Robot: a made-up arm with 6 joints.
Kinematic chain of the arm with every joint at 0, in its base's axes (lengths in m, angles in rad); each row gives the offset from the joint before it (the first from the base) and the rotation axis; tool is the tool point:
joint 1: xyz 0 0 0.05 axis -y
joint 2: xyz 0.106 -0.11 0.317 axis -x
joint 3: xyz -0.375 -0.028 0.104 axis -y
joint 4: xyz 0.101 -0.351 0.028 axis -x
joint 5: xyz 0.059 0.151 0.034 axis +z
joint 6: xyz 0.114 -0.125 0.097 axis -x
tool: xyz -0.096 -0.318 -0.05
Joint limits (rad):
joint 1: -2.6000..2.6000
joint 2: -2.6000..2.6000
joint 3: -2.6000..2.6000
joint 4: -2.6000..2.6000
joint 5: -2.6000..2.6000
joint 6: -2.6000..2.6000
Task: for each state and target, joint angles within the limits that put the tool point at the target. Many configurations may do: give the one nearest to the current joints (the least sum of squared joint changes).
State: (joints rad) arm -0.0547 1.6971 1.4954 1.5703 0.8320 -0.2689
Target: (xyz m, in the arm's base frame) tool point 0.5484 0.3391 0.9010
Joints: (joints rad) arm -0.8626 1.2159 1.6931 1.8241 1.3685 -0.4651
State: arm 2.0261 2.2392 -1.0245 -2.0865 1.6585 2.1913
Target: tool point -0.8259 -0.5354 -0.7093
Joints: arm 2.0633 1.3102 -1.2624 -2.2525 1.7570 1.6655
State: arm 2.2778 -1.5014 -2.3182 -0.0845 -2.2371 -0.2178
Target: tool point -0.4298 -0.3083 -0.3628
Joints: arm 1.7962 -1.1313 -2.2861 0.3764 -2.5475 -0.1820
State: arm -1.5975 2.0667 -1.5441 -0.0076 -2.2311 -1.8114
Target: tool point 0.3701 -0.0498 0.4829
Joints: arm -1.3798 2.0064 -1.4607 -0.2894 -2.3534 -1.5685
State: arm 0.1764 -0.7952 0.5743 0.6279 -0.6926 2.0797
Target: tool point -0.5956 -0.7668 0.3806
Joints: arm 0.3280 -0.6925 0.6247 -0.1249 -0.5740 1.7782
